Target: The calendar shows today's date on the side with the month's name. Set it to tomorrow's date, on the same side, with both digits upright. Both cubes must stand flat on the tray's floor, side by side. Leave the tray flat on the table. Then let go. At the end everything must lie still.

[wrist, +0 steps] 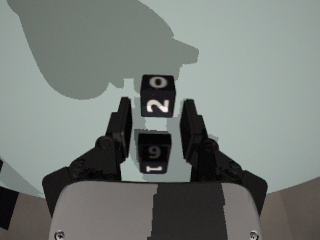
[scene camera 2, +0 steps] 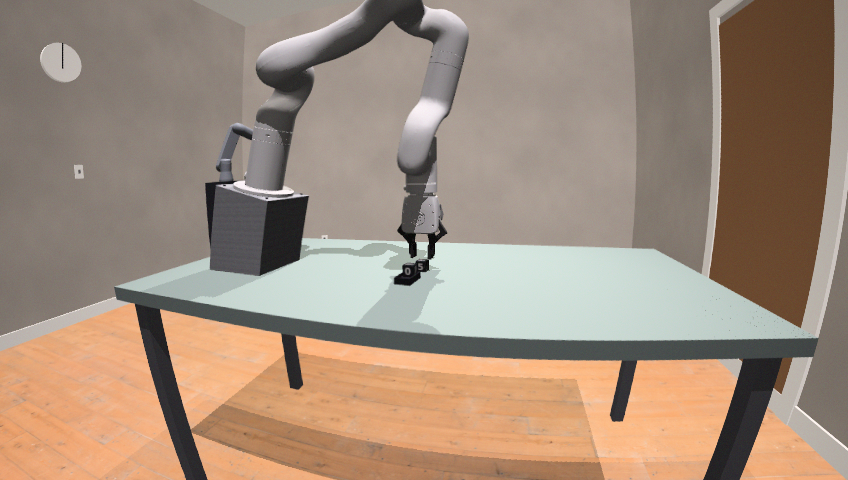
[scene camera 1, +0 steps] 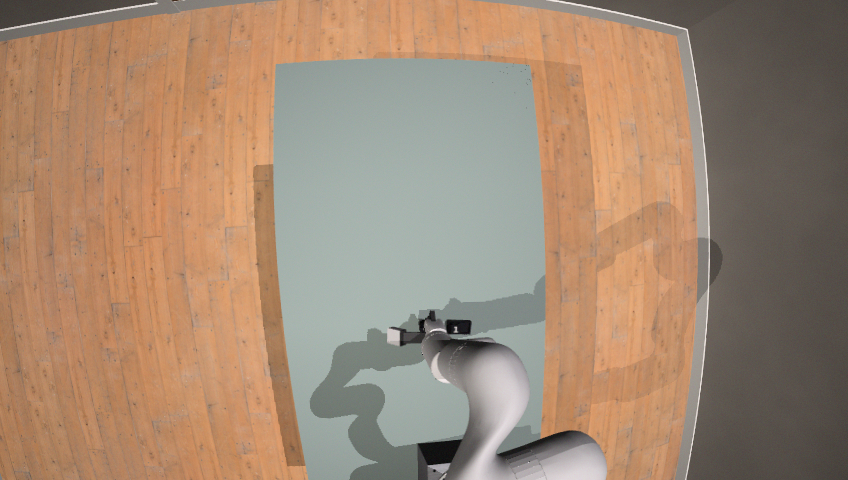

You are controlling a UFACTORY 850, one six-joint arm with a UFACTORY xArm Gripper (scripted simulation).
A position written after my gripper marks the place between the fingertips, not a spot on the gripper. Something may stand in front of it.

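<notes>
My gripper is visible in scene camera 2 (scene camera 2: 422,257), in scene camera 1 (scene camera 1: 426,328) and in the wrist view (wrist: 156,111). Also visible: a black cube (wrist: 158,93).
</notes>
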